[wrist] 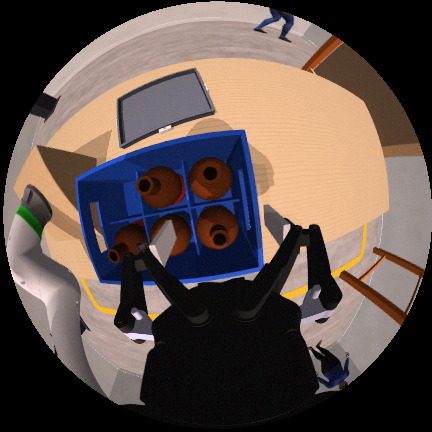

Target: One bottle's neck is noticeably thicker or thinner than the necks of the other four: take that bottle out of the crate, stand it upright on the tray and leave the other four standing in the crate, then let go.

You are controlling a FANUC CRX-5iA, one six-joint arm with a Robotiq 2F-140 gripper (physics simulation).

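A blue crate with six compartments holds five brown bottles. The bottles in the far row are one in the middle and one at the right; the far left compartment holds none. In the near row stand a left bottle, a middle bottle and a right bottle. The left finger hides the middle one's neck. I cannot tell for certain which neck differs. My gripper is open and empty, its fingers above the crate's near right part, either side of the near right bottle in view. The grey tray lies beyond the crate and bears no bottle.
A wooden table carries the crate and tray. A wooden panel-like block stands left of the crate. A white arm part with a green band is at the left. Orange-brown rails stand beyond the table at the lower right.
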